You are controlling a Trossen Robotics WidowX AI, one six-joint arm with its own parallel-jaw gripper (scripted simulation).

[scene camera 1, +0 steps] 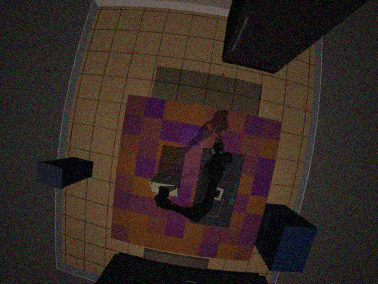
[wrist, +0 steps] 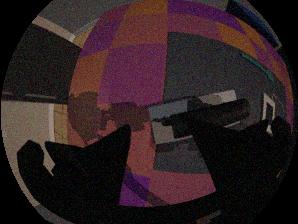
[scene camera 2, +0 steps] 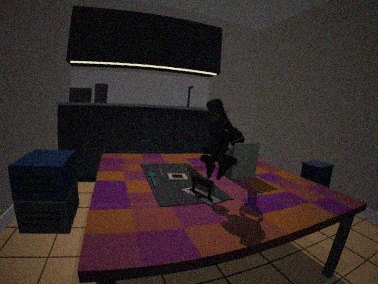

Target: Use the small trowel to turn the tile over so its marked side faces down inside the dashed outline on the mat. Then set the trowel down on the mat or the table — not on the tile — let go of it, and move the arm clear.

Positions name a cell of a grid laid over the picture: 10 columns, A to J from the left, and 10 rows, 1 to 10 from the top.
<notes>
My gripper (scene camera 2: F7) is open, holding nothing.
My gripper shows as well in the wrist view (wrist: F6).
</notes>
